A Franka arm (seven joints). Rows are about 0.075 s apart.
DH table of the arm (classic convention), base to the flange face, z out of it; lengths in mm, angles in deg. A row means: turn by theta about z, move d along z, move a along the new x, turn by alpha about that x. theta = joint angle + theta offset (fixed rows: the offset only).
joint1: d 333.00, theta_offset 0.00, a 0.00, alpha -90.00
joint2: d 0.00, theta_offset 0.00, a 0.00, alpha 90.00
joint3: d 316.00, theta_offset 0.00, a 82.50, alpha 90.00
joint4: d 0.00, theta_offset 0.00, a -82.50, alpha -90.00
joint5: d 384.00, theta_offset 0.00, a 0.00, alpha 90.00
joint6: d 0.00, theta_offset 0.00, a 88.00, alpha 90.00
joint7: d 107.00, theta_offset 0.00, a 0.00, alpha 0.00
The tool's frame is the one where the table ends.
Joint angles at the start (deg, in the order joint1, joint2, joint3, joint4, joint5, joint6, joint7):
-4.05, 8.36, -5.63, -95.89, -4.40, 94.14, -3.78
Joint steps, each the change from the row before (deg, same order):
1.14, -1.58, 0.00, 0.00, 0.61, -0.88, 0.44
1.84, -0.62, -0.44, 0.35, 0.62, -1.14, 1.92
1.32, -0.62, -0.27, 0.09, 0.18, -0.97, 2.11
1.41, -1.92, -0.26, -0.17, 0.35, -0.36, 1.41
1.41, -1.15, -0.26, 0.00, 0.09, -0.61, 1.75
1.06, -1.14, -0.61, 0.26, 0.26, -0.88, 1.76
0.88, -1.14, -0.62, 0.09, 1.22, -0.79, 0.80
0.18, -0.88, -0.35, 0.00, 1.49, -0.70, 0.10
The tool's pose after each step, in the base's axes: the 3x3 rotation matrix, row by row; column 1 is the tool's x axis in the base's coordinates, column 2 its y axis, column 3 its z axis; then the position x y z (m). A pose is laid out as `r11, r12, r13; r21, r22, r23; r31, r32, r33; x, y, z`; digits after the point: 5 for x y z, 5 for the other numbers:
0.98214, -0.07599, -0.17212; -0.08618, -0.99489, -0.05252; -0.16725, 0.06642, -0.98368; 0.57417, -0.09051, 0.51398
0.98107, -0.08804, -0.17247; -0.09721, -0.99423, -0.04545; -0.16747, 0.06135, -0.98397; 0.57269, -0.07501, 0.52164
0.97857, -0.10731, -0.17572; -0.11676, -0.99217, -0.04433; -0.16959, 0.06390, -0.98344; 0.57007, -0.06396, 0.52740
0.98198, -0.11447, -0.15039; -0.12181, -0.99173, -0.04046; -0.14452, 0.05805, -0.98780; 0.56343, -0.05192, 0.54454
0.98209, -0.12590, -0.14015; -0.13273, -0.99033, -0.04042; -0.13370, 0.05830, -0.98931; 0.55876, -0.04057, 0.55500
0.98001, -0.15005, -0.13062; -0.15586, -0.98714, -0.03540; -0.12363, 0.05505, -0.99080; 0.55313, -0.03588, 0.56698
0.97920, -0.16228, -0.12181; -0.16501, -0.98621, -0.01260; -0.11808, 0.03244, -0.99247; 0.54716, -0.03137, 0.57749
0.97856, -0.16930, -0.11731; -0.16862, -0.98555, 0.01575; -0.11828, 0.00436, -0.99297; 0.54200, -0.03041, 0.58485

